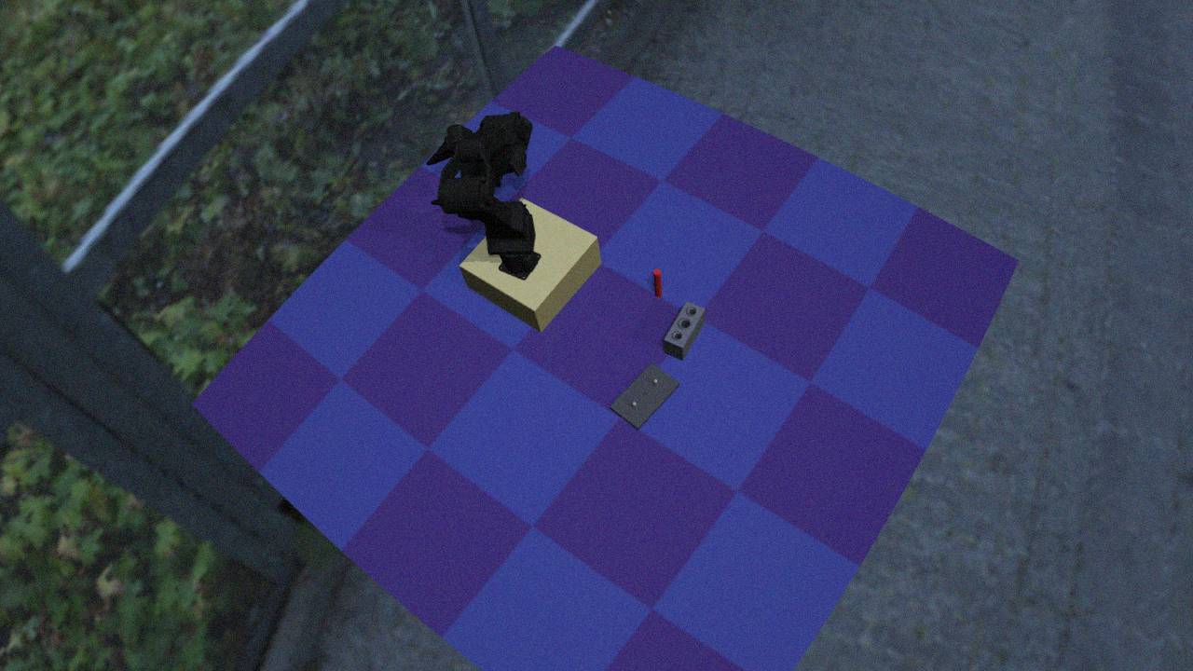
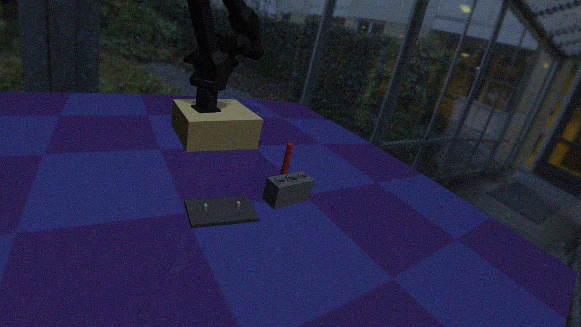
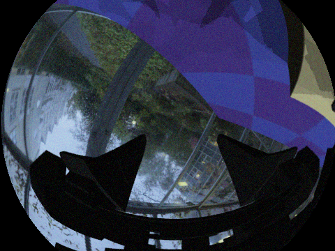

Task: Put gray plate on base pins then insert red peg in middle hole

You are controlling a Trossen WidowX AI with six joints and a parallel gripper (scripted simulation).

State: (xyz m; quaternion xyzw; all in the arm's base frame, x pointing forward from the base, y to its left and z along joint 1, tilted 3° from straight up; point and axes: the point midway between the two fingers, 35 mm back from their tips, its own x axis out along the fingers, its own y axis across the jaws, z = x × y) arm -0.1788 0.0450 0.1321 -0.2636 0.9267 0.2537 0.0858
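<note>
The gray plate is 550 mm ahead of my gripper tip, 160 mm below it and 10 mm to the left of it. The rest, counted from my gripper tip: red peg: 460 mm ahead, 160 mm below, 70 mm to the left; dark base: 550 mm ahead, 190 mm below, 140 mm to the right.
</note>
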